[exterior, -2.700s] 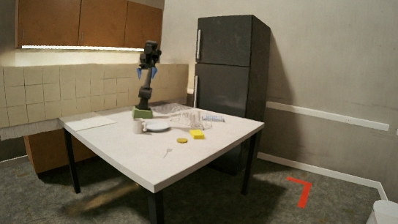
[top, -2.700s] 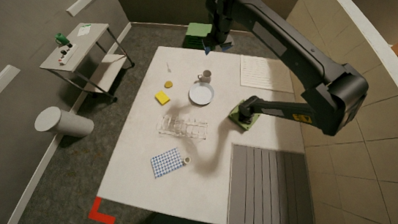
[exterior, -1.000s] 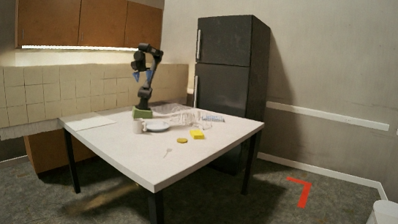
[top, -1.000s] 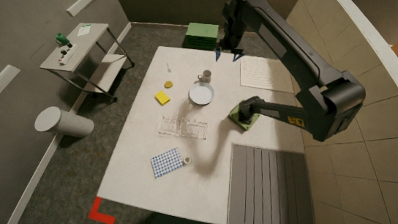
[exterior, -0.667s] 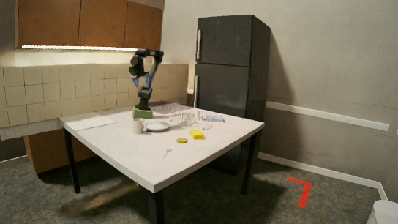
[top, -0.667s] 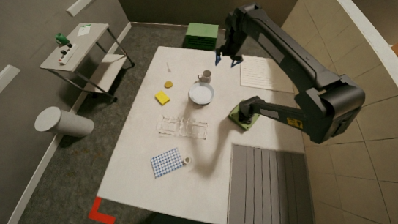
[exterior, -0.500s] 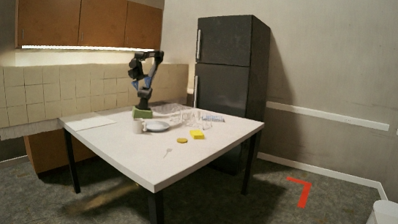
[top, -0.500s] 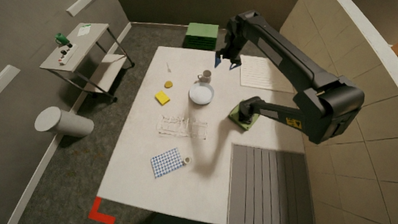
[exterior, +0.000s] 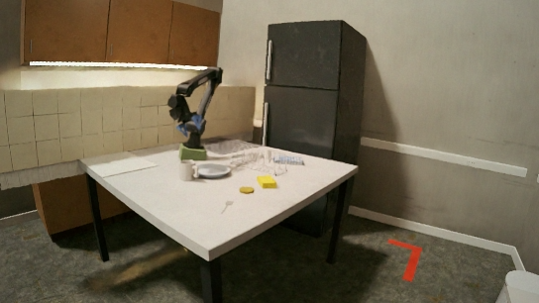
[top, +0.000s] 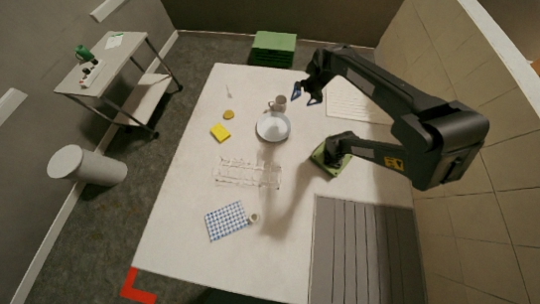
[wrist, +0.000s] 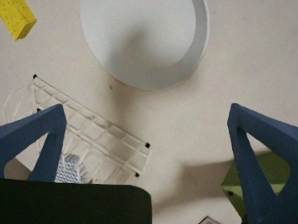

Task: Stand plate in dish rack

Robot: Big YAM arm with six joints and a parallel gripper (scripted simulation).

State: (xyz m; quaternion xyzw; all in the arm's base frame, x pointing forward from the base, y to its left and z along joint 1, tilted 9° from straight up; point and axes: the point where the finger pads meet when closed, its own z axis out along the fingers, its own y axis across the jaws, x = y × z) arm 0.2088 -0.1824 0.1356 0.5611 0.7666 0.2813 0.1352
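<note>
Now: the white mug 110 mm ahead of my hand, 100 mm to the right of it and 170 mm below it. Also, from my hand: spoon 470 mm ahead, 170 mm to the right, 210 mm below; draining mat 400 mm behind, 320 mm to the right, 210 mm below; yellow disc 400 mm ahead, 10 mm to the left, 200 mm below.
</note>
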